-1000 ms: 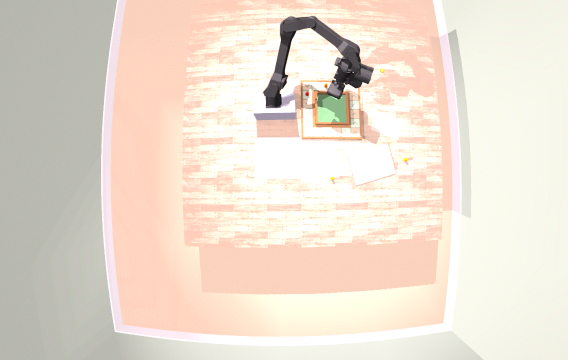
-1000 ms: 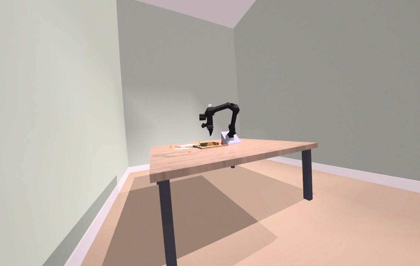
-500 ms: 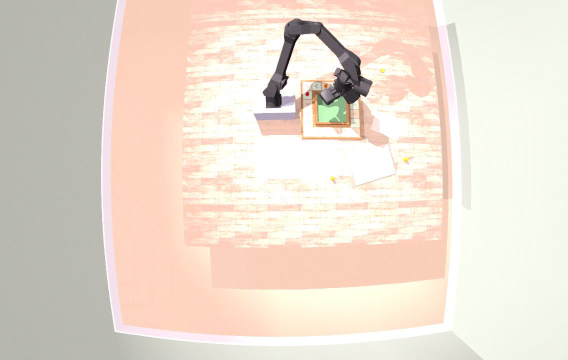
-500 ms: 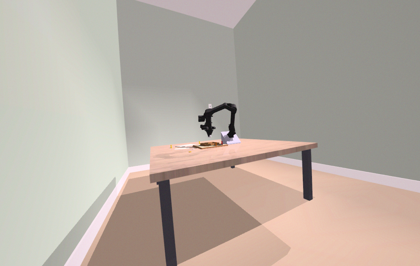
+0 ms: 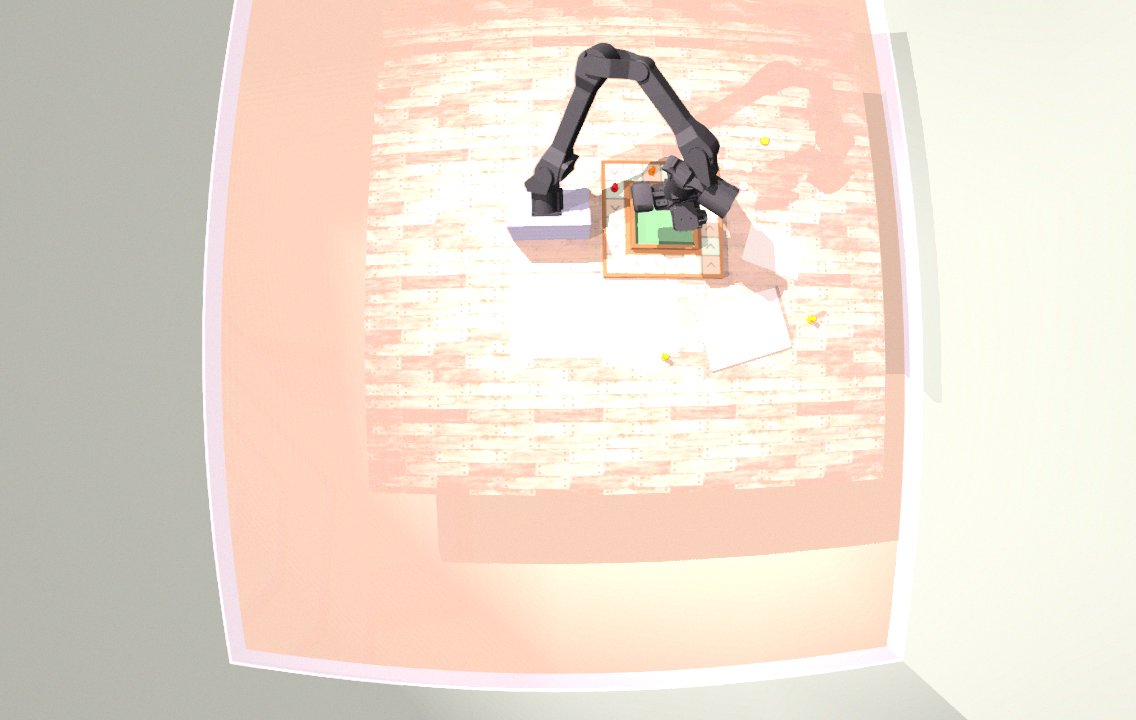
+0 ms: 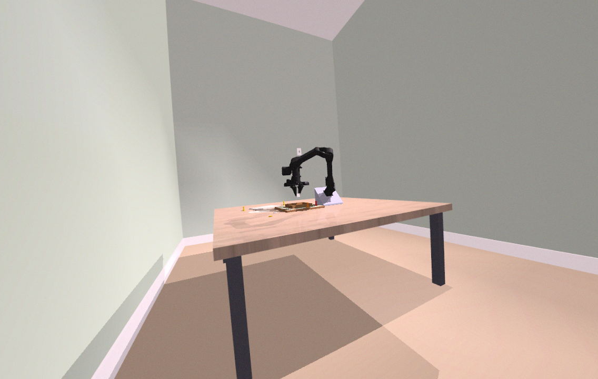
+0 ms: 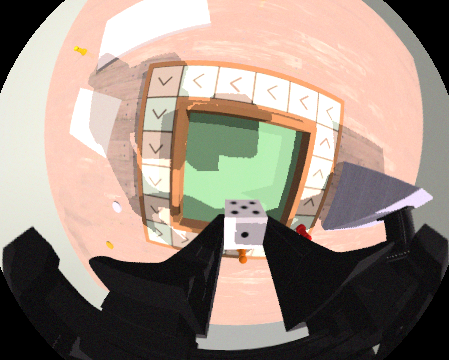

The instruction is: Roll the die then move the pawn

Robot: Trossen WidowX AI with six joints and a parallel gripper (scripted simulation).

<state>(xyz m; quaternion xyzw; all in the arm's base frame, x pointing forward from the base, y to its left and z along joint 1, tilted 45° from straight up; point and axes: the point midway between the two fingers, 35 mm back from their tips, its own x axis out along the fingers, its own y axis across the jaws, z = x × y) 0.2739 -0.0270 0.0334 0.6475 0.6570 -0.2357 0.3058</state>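
Right now the red pawn is 120 mm behind my gripper tip, 60 mm to the left of it and 70 mm below it. The rest, counted from my gripper tip: white die (right at my gripper tip); then orange pawn (30 mm behind, 100 mm to the left, 70 mm below).
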